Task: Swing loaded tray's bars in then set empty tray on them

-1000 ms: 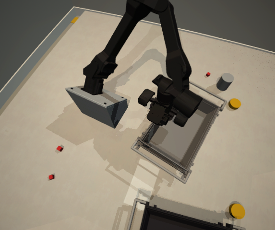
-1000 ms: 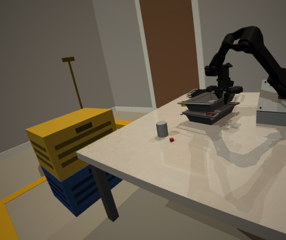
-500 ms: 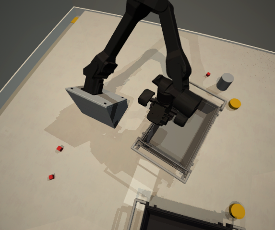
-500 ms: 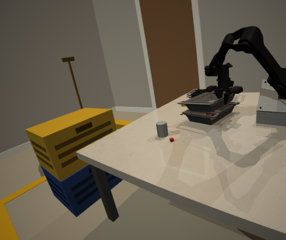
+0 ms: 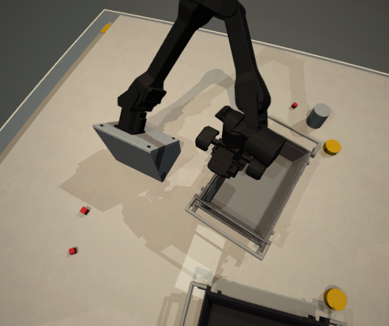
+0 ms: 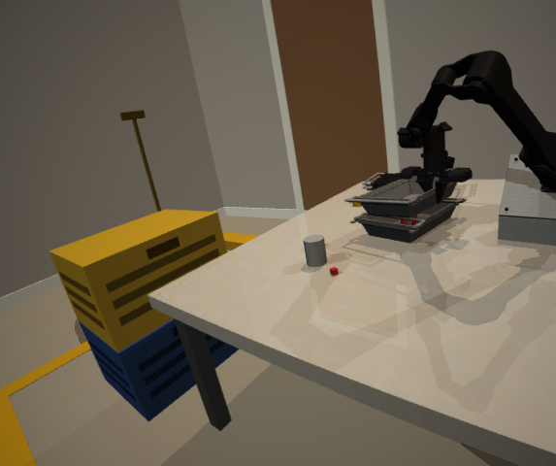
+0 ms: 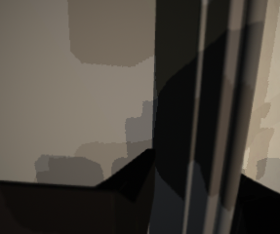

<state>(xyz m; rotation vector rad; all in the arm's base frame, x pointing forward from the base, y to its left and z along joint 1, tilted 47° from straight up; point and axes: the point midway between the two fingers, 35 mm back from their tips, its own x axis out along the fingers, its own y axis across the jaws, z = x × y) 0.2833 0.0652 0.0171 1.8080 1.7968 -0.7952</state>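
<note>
The empty tray is 8 cm ahead of my gripper tip, 3 cm above it and 1 cm to the right of it. From my gripper tip the other things lie so: red block: 37 cm to the left, 9 cm ahead, 8 cm below.
</note>
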